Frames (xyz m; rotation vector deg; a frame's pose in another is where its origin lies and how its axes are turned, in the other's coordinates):
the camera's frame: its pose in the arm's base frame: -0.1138 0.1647 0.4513 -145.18 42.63 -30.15
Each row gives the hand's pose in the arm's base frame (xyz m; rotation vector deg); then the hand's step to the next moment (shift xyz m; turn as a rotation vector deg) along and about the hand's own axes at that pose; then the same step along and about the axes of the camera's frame.
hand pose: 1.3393 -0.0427 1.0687 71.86 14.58 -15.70
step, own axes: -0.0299 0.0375 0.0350 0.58 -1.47 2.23
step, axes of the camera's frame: 0.0135 -0.0061 -0.0575 1.41 2.34 -0.02
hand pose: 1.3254 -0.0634 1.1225 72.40 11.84 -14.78
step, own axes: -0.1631 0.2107 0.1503 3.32 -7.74 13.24
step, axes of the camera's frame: 0.0367 -0.0536 -0.2989 8.54 13.15 -0.70
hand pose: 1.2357 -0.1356 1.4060 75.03 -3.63 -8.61
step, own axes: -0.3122 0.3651 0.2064 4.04 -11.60 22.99
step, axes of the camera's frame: -0.1104 -0.0413 -0.5094 13.60 21.99 -3.26
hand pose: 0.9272 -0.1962 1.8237 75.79 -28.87 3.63
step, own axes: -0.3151 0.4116 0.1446 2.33 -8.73 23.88
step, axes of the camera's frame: -0.3240 0.0130 -0.4295 11.75 21.81 -6.17
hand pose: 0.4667 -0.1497 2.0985 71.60 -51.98 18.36
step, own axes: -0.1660 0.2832 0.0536 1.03 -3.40 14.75
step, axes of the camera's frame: -0.2788 0.0272 -0.1793 5.83 13.01 -5.18
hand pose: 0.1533 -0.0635 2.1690 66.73 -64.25 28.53
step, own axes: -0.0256 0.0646 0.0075 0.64 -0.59 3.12
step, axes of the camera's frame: -0.0629 0.0059 -0.0298 1.41 2.54 -1.44
